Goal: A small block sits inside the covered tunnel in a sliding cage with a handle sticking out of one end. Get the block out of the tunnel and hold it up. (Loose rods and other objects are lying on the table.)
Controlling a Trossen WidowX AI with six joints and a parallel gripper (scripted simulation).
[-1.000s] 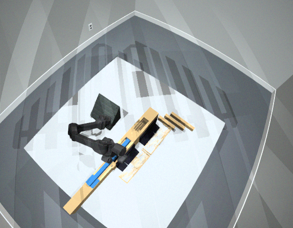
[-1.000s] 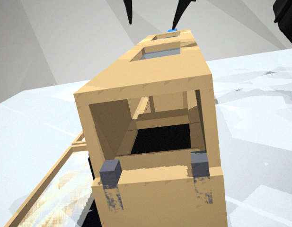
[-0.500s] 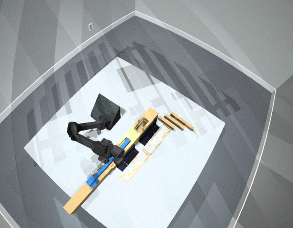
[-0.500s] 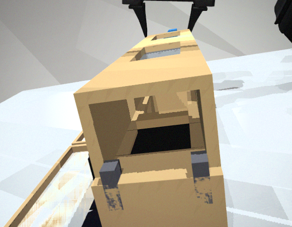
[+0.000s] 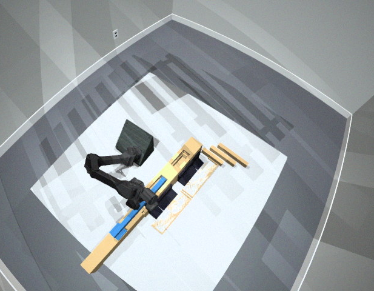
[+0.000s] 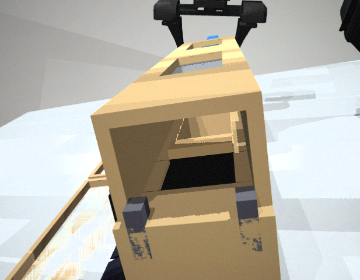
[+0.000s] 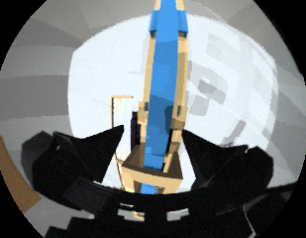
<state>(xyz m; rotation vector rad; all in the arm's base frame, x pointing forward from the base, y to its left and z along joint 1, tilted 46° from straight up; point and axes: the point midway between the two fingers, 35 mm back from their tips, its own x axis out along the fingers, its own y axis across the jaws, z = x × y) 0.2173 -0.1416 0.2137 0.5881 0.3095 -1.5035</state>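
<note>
Now: gripper tip 5 cm above the tan covered tunnel, 2 cm to the right of it and 2 cm short of it. The rest, counted from my gripper tip: thin tan frame: 20 cm to the left, 19 cm ahead, 13 cm below; small red block: 23 cm to the left, 3 cm ahead, 1 cm below.
</note>
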